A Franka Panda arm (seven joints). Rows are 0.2 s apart.
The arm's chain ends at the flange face. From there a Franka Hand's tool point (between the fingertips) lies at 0.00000 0.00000 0.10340 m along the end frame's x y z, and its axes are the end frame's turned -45 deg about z.
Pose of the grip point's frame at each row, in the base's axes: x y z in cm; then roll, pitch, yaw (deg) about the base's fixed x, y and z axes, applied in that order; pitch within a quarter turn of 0, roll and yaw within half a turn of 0:
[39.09, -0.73, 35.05, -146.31, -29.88, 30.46]
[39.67, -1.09, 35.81, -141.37, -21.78, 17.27]
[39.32, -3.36, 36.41, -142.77, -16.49, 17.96]
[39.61, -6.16, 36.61, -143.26, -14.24, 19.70]
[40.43, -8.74, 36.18, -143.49, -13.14, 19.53]
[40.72, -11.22, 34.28, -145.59, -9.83, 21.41]
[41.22, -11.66, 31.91, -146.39, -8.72, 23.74]
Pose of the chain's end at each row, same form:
[38.30, -7.85, 42.51, -136.18, -0.70, -5.58]
[38.72, -8.14, 43.31, -137.18, 8.49, -16.68]
[39.03, -10.03, 44.30, -141.33, 12.09, -17.19]
[39.78, -12.67, 44.64, -143.07, 13.65, -15.97]
[40.71, -15.17, 44.27, -143.92, 14.41, -16.40]
[41.50, -17.19, 42.69, -147.67, 15.84, -15.92]
[42.33, -17.42, 40.42, -149.03, 16.24, -14.09]

